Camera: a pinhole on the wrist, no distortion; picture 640 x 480 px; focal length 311.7 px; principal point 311.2 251.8 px. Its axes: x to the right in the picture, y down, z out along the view. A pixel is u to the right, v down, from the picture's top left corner.
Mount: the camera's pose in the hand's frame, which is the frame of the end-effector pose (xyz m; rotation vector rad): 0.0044 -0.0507 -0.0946 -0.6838 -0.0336 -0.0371
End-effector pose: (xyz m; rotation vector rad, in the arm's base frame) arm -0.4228 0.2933 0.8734 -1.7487 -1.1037 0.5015
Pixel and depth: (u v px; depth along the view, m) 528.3 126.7 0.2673
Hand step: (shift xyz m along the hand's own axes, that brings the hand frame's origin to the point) 0.1805 0.0308 0.1882
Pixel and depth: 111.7 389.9 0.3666
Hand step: -0.2295 0.3123 0.0768
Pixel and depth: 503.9 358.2 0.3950
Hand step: 0.2470 0.2977 0.1369
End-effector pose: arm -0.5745 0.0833 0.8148 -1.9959 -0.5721 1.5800
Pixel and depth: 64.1 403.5 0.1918
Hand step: -0.1468 0.1464 -0.0115
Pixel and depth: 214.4 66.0 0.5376
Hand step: -0.1870 0.0448 0.5168
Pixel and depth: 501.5 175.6 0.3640
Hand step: 0.2155 0.1053 0.2531
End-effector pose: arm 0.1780 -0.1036 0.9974 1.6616 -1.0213 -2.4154
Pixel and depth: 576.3 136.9 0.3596
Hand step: 0.2971 0.0668 0.2808
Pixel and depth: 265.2 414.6 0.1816
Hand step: -0.0215 0.1382 -0.0149
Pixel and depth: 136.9 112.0 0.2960
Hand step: -0.1725 0.0374 0.2113
